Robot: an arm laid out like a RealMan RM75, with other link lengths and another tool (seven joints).
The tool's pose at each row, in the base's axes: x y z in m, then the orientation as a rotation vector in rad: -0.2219, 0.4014, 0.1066, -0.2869, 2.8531, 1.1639; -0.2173, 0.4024, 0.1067, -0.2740, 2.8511, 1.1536; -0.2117, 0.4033, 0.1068, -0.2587, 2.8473, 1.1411; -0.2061, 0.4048, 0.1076, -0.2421, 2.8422, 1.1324; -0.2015, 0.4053, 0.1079, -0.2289, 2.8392, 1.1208; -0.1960, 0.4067, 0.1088, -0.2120, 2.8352, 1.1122; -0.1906, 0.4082, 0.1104, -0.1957, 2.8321, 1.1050; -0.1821, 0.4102, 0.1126, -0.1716, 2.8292, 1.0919
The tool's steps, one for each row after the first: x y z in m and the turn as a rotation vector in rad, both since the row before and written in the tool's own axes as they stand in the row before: -0.0047, -0.0001, 0.0005, 0.0065, -0.0088, 0.0049; -0.0056, -0.0003, 0.0005, 0.0077, -0.0117, 0.0053; -0.0058, 0.0006, 0.0004, 0.0051, -0.0121, 0.0062; -0.0046, -0.0002, 0.0002, 0.0072, -0.0099, 0.0046; -0.0057, 0.0007, 0.0004, 0.0053, -0.0110, 0.0070; -0.0057, 0.0013, 0.0000, 0.0046, -0.0096, 0.0072; -0.0089, 0.0016, 0.0001, 0.0086, -0.0133, 0.0111
